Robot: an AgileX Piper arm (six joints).
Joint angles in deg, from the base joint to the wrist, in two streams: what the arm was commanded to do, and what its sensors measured. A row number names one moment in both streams.
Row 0, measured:
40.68 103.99 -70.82 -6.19 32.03 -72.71
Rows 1 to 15, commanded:
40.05 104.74 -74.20 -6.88 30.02 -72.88
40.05 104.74 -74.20 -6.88 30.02 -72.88
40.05 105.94 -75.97 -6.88 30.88 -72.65
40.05 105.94 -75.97 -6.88 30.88 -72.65
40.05 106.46 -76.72 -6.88 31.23 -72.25
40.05 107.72 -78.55 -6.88 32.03 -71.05
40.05 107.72 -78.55 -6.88 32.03 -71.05
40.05 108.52 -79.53 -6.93 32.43 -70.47
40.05 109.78 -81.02 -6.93 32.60 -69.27
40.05 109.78 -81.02 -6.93 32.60 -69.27
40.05 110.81 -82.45 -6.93 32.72 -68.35
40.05 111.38 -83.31 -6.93 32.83 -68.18
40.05 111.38 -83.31 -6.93 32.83 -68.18
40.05 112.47 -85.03 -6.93 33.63 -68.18
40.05 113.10 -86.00 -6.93 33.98 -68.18
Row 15, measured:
40.74 112.64 -83.14 -5.50 35.29 -69.96
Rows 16 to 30, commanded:
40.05 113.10 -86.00 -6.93 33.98 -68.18
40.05 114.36 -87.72 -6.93 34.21 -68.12
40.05 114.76 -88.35 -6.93 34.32 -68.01
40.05 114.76 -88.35 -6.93 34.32 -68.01
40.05 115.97 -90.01 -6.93 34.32 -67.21
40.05 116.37 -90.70 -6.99 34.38 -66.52
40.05 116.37 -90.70 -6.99 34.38 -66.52
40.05 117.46 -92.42 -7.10 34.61 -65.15
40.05 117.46 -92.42 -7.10 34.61 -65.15
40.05 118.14 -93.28 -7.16 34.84 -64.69
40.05 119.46 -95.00 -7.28 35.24 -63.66
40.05 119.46 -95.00 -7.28 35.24 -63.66
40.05 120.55 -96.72 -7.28 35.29 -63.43
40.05 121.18 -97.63 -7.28 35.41 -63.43
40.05 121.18 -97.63 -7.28 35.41 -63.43
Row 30, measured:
40.45 120.61 -94.82 -5.90 37.47 -64.29
